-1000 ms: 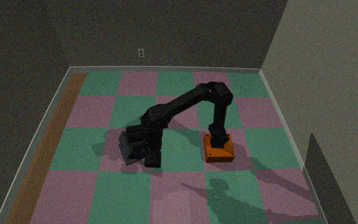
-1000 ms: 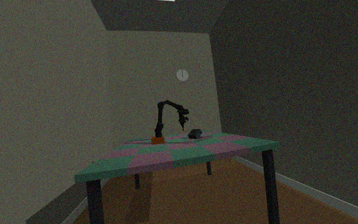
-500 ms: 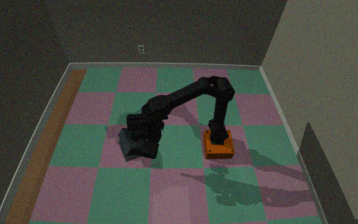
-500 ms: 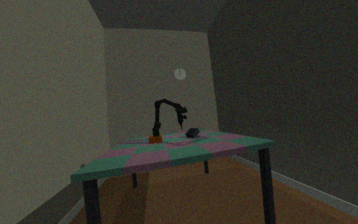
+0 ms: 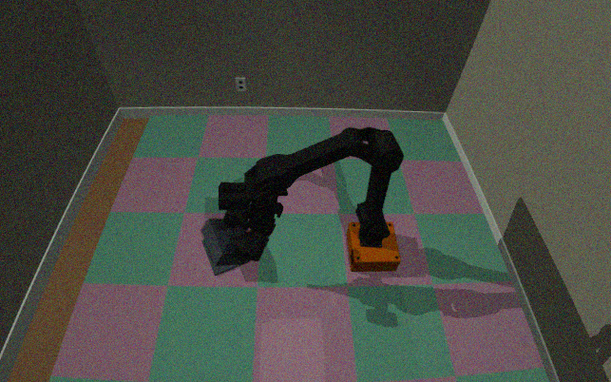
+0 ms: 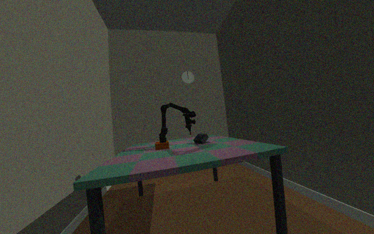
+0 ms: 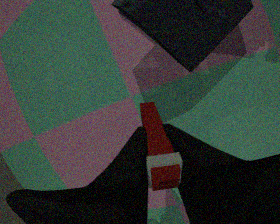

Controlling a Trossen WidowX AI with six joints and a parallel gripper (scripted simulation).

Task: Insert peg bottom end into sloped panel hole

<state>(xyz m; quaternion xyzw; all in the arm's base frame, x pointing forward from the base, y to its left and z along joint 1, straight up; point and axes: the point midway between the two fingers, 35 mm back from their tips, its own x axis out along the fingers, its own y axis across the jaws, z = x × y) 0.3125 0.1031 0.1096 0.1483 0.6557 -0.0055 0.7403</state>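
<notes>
Right now my gripper tip is 100 mm short of the sloped panel, 90 mm above it and 70 mm to the left of it. Round my gripper tip: peg: 20 mm above.
</notes>
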